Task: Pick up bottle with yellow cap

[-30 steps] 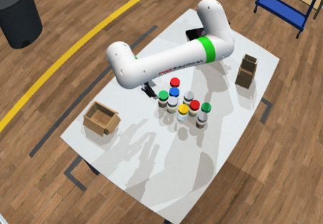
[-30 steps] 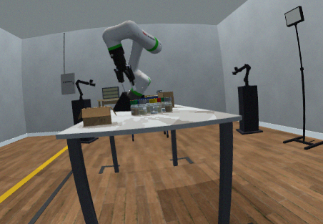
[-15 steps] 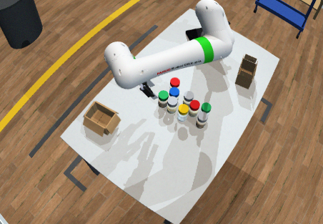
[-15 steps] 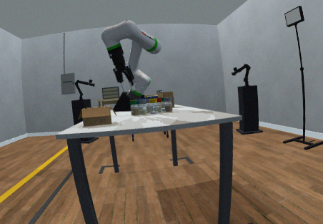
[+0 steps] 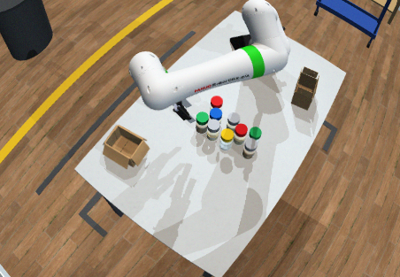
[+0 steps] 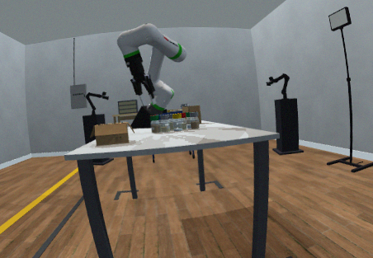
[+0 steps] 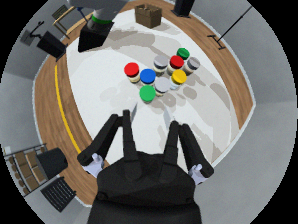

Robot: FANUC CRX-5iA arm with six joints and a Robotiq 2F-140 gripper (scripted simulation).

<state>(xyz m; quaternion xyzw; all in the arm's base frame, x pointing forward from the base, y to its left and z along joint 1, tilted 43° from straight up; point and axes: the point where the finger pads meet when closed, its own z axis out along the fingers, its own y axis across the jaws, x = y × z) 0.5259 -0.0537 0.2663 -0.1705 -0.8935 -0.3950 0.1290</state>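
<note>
My gripper is now 8 cm past the grey-capped bottle, 7 cm to the right of it and 15 cm above it. Also, from my hand: red-capped bottle (17 cm behind, 2 cm to the right, 15 cm below).
</note>
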